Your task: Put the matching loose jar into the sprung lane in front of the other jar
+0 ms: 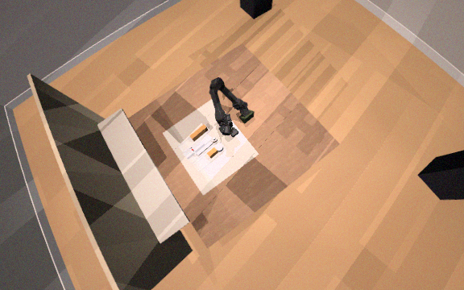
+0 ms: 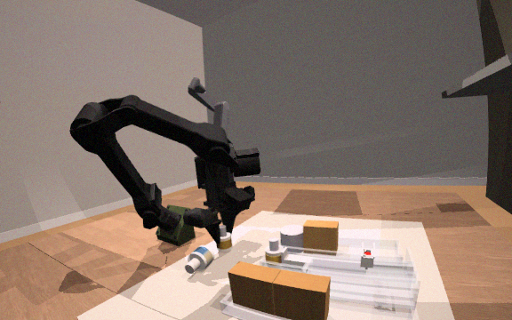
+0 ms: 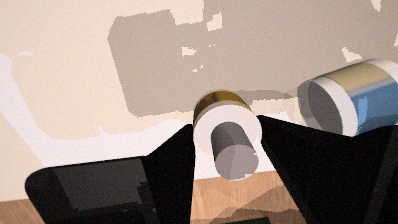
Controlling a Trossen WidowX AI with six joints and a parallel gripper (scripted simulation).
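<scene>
Right now the grey cylinder is 15 cm ahead of my gripper tip and 7 cm to the left of it. Round my gripper tip: clear sprung lane: 30 cm ahead, 1 cm to the right, 1 cm below.
</scene>
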